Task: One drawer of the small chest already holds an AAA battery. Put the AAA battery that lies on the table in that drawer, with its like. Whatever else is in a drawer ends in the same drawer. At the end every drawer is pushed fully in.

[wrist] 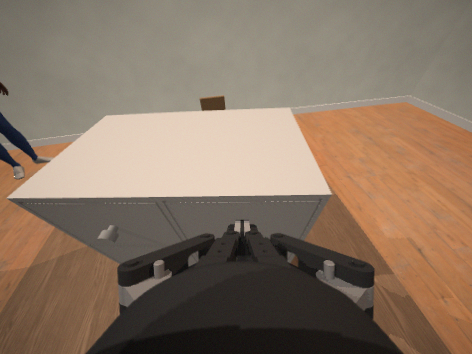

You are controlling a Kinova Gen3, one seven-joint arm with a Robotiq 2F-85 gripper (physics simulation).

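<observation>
The small chest (185,155) has a pale top and grey front, seen from above and in front. Its upper left drawer (142,220) has a light grey knob (108,233) and looks flush with the front. The upper right drawer (205,215) also looks flush; its knob is hidden behind my fingers. My gripper (242,229) is shut, fingertips together in front of the upper right drawer, with nothing visible between them. The lower drawers are hidden behind the gripper or out of view. Neither AAA battery shows.
A wooden table surface (55,285) lies below the chest. A small brown object (213,103) shows behind the chest. Part of a person in blue trousers (16,137) shows at far left. An orange wooden floor (400,170) and a grey wall (250,50) lie beyond.
</observation>
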